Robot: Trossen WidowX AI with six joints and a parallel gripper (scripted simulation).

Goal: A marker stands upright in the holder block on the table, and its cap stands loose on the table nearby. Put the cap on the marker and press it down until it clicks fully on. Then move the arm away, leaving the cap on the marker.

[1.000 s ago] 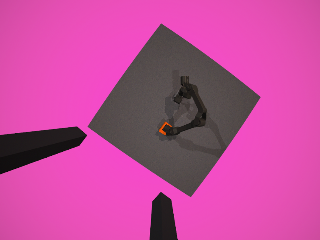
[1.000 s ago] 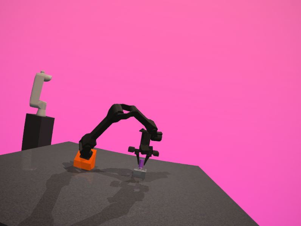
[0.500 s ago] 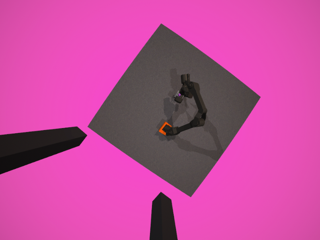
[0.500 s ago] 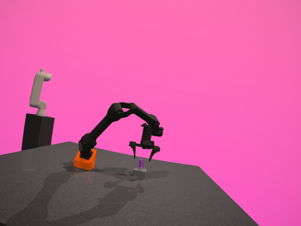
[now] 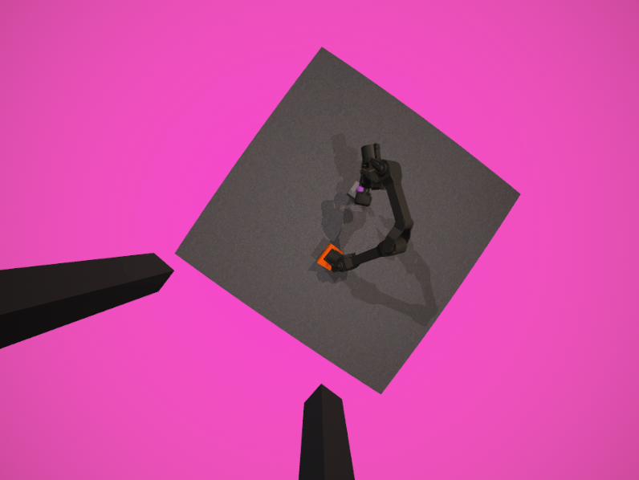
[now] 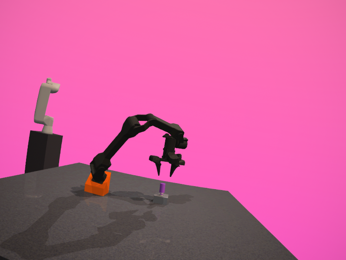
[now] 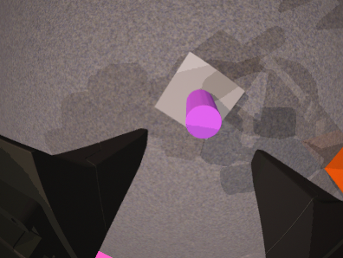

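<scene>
My gripper tip is 6 cm above the purple cap. From my gripper tip the other things lie so: grey holder block (12 cm below).
</scene>
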